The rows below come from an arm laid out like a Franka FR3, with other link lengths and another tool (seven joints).
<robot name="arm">
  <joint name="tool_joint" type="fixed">
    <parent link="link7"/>
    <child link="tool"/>
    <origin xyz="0.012 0.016 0.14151" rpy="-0.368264 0 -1.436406"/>
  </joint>
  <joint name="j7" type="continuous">
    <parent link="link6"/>
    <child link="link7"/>
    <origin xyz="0.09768 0 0" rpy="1.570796 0 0"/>
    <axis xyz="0 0 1"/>
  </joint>
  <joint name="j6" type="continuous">
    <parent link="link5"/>
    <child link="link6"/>
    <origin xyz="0 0 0" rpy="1.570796 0 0"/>
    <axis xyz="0 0 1"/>
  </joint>
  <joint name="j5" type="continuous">
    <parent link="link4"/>
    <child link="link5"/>
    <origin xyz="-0.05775 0.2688 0" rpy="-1.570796 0 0"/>
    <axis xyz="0 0 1"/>
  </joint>
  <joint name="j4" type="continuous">
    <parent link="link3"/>
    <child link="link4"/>
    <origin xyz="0.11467 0 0" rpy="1.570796 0 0"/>
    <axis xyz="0 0 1"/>
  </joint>
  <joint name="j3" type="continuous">
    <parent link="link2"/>
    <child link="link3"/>
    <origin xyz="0 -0.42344 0" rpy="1.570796 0 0"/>
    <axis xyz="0 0 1"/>
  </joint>
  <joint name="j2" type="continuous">
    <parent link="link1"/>
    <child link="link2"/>
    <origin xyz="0 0 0" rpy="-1.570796 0 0"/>
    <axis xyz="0 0 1"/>
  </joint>
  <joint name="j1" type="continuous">
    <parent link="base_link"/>
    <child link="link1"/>
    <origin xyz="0 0 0.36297" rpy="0 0 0"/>
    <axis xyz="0 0 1"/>
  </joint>
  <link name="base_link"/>
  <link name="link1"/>
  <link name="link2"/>
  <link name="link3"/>
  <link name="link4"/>
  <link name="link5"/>
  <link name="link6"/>
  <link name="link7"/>
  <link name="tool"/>
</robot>
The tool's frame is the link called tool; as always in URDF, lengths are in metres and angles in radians. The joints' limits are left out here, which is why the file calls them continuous.
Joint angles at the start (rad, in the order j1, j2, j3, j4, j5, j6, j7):
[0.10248 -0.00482 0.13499 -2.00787 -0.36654 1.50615 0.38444]
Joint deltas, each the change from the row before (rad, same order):
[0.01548 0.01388 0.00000 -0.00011 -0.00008 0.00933 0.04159]
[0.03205 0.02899 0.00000 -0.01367 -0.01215 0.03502 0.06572]
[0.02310 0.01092 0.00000 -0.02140 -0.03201 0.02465 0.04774]
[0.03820 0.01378 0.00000 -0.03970 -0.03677 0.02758 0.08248]
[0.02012 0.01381 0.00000 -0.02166 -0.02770 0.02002 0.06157]
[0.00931 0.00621 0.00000 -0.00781 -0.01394 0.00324 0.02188]
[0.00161 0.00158 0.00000 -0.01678 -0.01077 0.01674 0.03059]
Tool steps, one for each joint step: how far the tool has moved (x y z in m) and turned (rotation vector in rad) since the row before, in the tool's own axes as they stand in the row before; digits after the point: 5 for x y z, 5 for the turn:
[0.00910 0.00215 0.00077 -0.00458 -0.01239 0.02001]
[0.02044 0.00375 0.00457 -0.01917 -0.02399 0.01533]
[0.01037 -0.00046 0.00286 -0.02772 -0.03558 0.00380]
[0.01699 -0.00662 0.00396 -0.02994 -0.05284 0.01036]
[0.01055 -0.00240 0.00339 -0.02267 -0.03652 0.01637]
[0.00409 -0.00128 0.00110 -0.00944 -0.01765 0.00098]
[0.00245 -0.00213 0.00312 -0.00903 -0.01296 0.01635]

